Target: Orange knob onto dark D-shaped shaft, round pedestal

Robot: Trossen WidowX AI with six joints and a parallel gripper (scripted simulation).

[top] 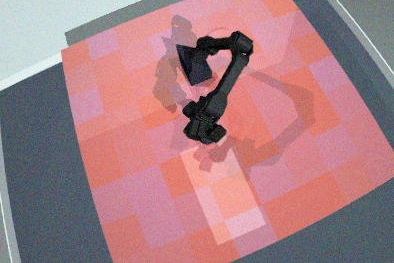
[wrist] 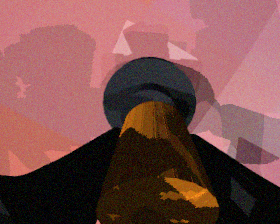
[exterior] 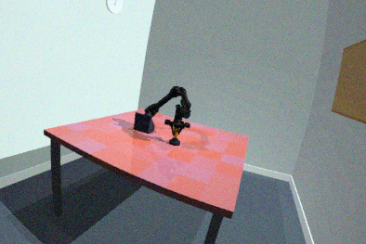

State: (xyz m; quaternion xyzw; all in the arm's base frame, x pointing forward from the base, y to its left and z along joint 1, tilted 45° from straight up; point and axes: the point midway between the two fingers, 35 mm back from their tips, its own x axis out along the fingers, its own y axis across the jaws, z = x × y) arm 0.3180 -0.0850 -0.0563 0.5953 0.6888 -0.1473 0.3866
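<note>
My gripper tip is now 2 cm below the orange knob. Round my gripper tip: round dark pedestal (4 cm below).
</note>
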